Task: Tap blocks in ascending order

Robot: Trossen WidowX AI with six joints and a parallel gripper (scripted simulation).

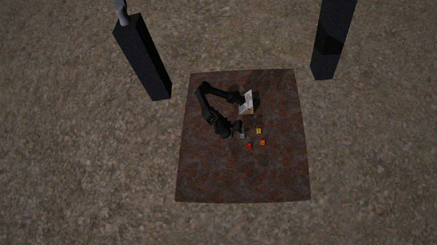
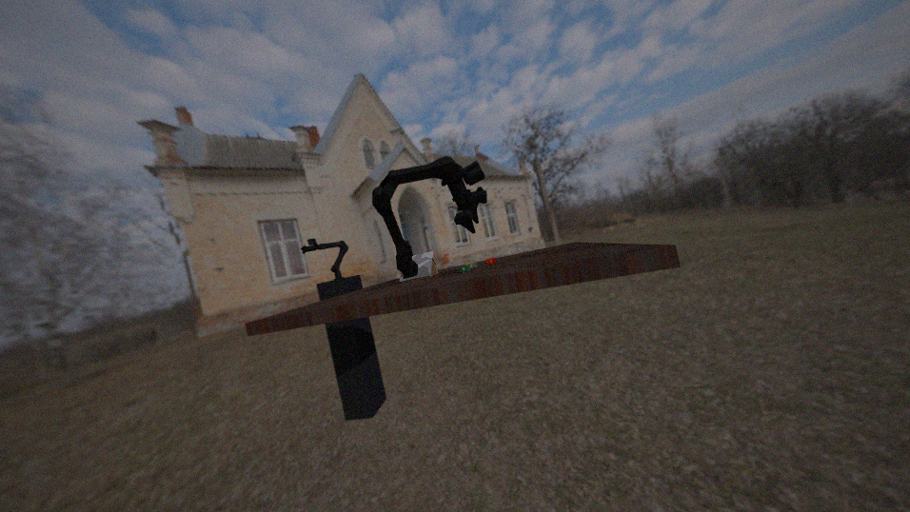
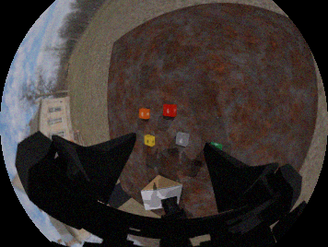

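Right now the green block is 140 mm below my gripper tip, 70 mm behind it and 50 mm to the right of it. Round my gripper tip: grey block: 140 mm below, 50 mm behind, 40 mm to the left; orange block: 170 mm to the left, 140 mm below, 20 mm ahead; red block: 140 mm below, 80 mm to the left, 30 mm ahead.
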